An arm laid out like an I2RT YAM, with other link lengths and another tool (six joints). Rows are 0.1 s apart.
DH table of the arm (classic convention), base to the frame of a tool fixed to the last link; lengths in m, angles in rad. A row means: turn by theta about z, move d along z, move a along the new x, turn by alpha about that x. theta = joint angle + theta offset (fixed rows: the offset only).
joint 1: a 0.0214; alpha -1.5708; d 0.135; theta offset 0
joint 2: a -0.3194; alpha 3.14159; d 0; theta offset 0
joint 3: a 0.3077; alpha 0; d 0; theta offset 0.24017
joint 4: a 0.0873; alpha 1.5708; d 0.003; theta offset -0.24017
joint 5: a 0; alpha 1.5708; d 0.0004; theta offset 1.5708
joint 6: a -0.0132; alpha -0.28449; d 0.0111; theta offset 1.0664
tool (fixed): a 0; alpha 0; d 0.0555; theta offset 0
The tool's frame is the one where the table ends.
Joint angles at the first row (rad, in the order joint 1, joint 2, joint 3, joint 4, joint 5, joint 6):
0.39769 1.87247 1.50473 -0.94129 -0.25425 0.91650
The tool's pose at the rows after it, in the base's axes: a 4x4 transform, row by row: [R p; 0 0 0 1], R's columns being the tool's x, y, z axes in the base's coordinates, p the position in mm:
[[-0.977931 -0.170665 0.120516 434.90], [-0.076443 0.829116 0.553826 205.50], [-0.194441 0.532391 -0.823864 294.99], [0 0 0 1]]
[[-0.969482 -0.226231 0.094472 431.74], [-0.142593 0.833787 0.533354 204.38], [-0.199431 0.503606 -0.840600 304.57], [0 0 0 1]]
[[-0.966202 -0.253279 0.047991 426.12], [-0.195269 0.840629 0.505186 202.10], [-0.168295 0.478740 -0.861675 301.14], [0 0 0 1]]
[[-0.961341 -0.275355 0.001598 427.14], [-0.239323 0.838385 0.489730 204.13], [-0.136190 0.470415 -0.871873 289.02], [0 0 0 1]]
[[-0.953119 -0.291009 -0.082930 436.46], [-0.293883 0.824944 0.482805 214.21], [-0.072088 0.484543 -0.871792 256.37], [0 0 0 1]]
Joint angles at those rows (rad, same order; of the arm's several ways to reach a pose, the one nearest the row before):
0.39768 1.87210 1.60811 -1.03055 -0.21382 0.82531
0.39769 1.87172 1.64322 -1.08473 -0.19780 0.75589
0.39768 1.87591 1.64627 -1.13166 -0.18521 0.70324
0.39922 1.90338 1.64895 -1.14883 -0.18673 0.66091
0.40607 1.98693 1.66345 -1.15150 -0.21382 0.61360

